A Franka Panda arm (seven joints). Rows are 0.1 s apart.
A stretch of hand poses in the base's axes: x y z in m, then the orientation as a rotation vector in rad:
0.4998 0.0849 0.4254 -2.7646 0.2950 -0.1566
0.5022 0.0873 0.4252 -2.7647 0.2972 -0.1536
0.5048 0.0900 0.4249 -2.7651 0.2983 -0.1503
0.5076 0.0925 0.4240 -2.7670 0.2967 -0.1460
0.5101 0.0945 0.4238 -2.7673 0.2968 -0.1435
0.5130 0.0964 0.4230 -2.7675 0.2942 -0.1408
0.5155 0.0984 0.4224 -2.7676 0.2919 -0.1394
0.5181 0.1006 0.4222 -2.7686 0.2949 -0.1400
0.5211 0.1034 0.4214 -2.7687 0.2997 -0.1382
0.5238 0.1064 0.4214 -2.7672 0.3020 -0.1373
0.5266 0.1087 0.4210 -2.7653 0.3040 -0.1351
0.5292 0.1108 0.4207 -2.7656 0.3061 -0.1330
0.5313 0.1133 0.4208 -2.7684 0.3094 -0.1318
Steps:
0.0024 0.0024 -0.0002 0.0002 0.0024 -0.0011
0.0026 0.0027 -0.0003 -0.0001 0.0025 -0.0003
0.0028 0.0025 -0.0009 -0.0013 0.0030 0.0017
0.0025 0.0020 -0.0002 0.0000 0.0018 0.0003
0.0029 0.0019 -0.0008 0.0003 0.0015 0.0022
0.0025 0.0020 -0.0006 0.0002 0.0007 0.0018
0.0026 0.0022 -0.0002 -0.0012 0.0001 -0.0021
0.0030 0.0028 -0.0008 -0.0002 0.0019 -0.0031
0.0027 0.0030 0.0000 0.0015 0.0007 -0.0015
0.0028 0.0023 -0.0004 0.0020 0.0015 -0.0012
0.0026 0.0021 -0.0003 -0.0002 0.0018 -0.0012
0.0021 0.0025 0.0001 -0.0028 0.0016 -0.0020

